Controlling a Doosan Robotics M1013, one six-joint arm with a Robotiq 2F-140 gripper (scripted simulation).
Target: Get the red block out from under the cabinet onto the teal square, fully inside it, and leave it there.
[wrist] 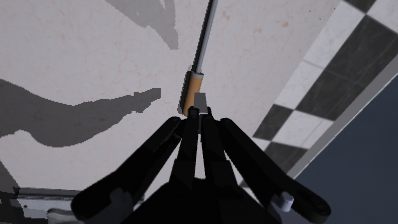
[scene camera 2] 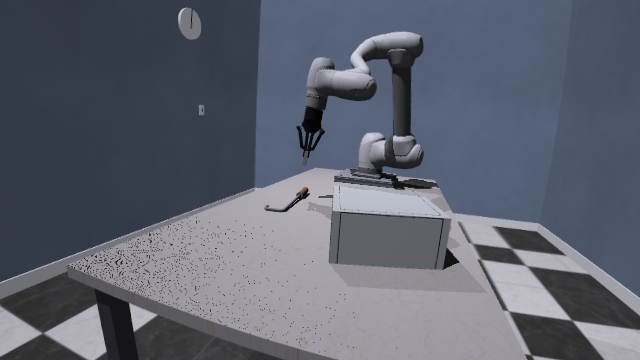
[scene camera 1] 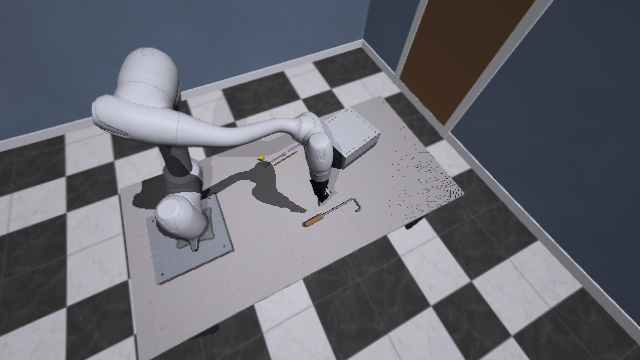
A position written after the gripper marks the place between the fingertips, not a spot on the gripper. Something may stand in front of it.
Note:
In view: the gripper [scene camera 2: 304, 164].
The gripper also shows in the wrist view [wrist: 199, 101].

